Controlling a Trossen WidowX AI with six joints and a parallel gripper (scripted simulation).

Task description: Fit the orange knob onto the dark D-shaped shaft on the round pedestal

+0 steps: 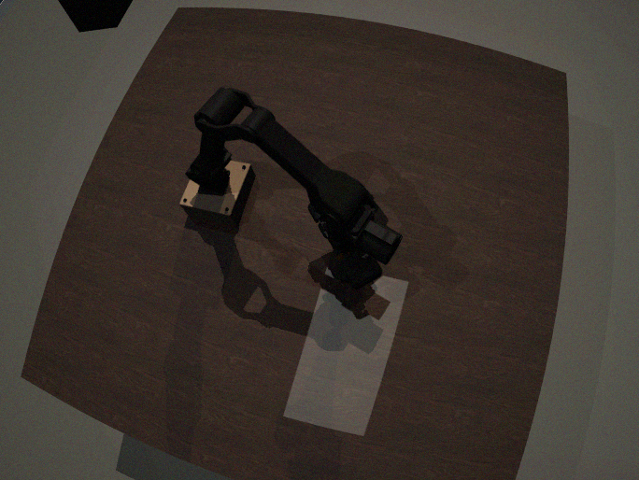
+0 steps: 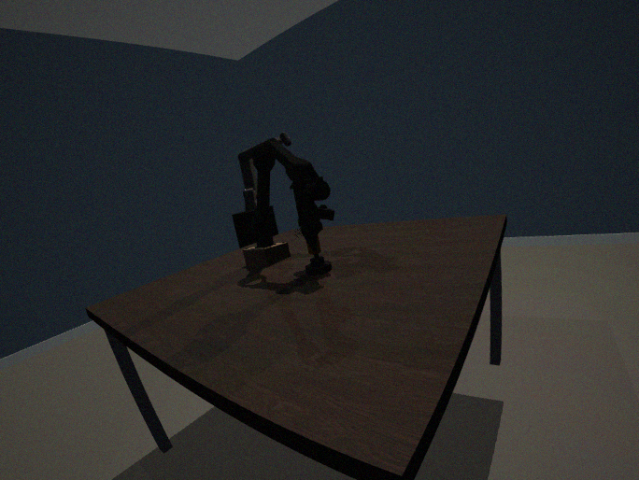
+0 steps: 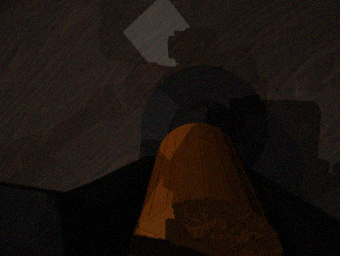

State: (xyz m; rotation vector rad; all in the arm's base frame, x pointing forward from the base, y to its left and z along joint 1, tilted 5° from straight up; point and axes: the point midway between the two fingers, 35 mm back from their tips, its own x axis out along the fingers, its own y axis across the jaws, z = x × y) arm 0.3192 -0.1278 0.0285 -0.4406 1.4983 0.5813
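Right now my gripper tip is 2 cm below the orange knob. Round my gripper tip: round pedestal (4 cm below).
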